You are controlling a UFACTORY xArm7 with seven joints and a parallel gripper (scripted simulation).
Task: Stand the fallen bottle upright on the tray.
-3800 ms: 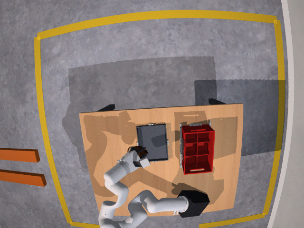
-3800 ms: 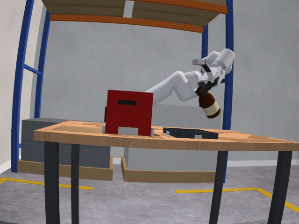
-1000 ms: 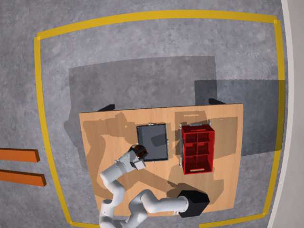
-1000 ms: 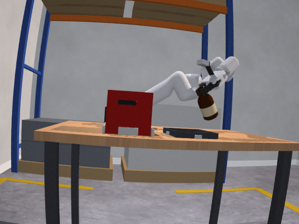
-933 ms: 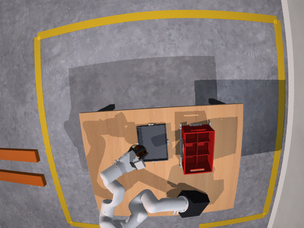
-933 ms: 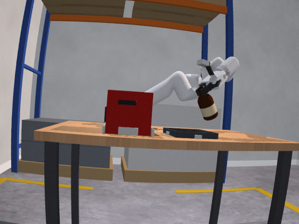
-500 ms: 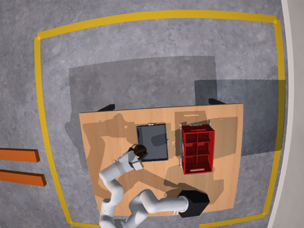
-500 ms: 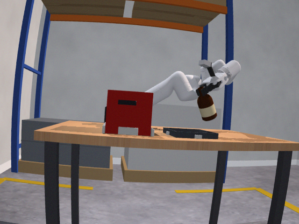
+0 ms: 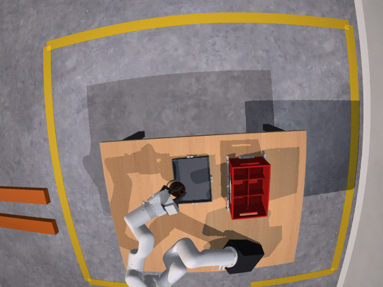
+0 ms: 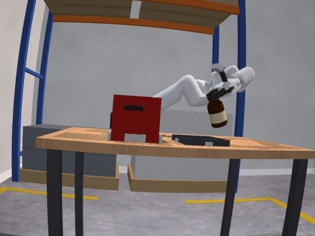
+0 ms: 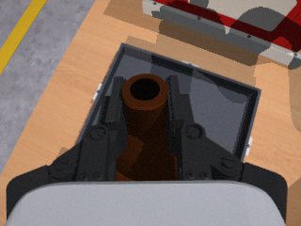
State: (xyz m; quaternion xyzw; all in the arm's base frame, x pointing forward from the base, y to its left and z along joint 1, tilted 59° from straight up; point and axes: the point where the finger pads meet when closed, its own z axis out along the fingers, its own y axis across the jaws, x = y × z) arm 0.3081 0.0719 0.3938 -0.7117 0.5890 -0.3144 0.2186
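Now: hand 1 cm past the brown bottle, 1 cm to the right of it and 5 cm above it. The rest, counted from my hand: dark grey tray (5 cm to the right, 20 cm below); then red crate (7 cm ahead, 33 cm to the right, 12 cm below).
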